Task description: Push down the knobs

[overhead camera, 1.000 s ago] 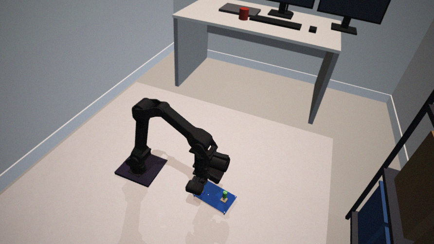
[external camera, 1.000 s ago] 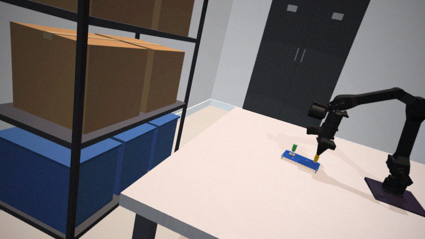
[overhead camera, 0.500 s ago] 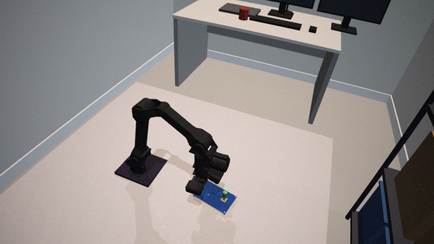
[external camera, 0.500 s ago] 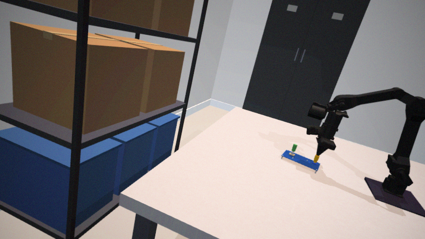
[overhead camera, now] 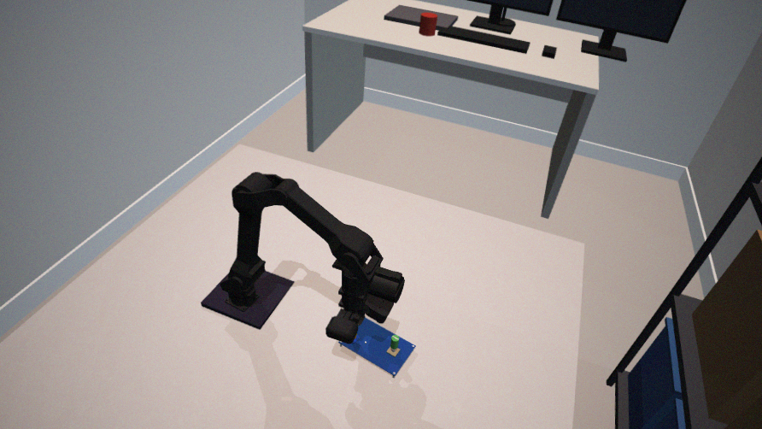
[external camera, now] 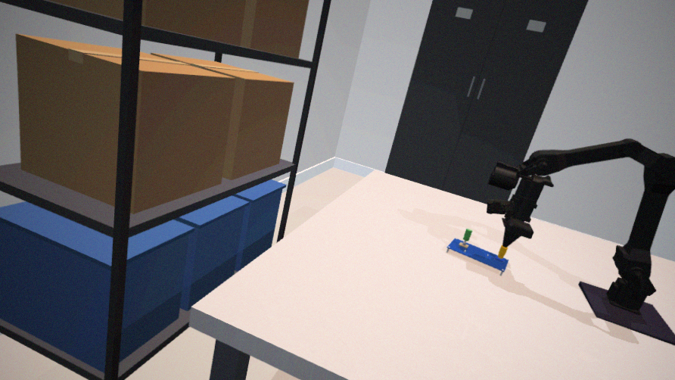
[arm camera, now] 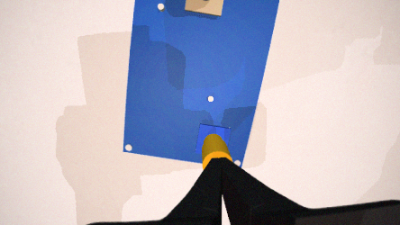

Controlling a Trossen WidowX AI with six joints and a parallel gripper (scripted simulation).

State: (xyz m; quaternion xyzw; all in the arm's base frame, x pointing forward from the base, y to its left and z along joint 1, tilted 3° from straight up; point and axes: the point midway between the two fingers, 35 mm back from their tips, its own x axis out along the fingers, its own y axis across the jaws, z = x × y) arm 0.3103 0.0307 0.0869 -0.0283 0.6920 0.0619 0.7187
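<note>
Now: gripper tip 2 cm above the yellow knob. Also, from my gripper tip: green knob (10 cm ahead, 1 cm to the left).
</note>
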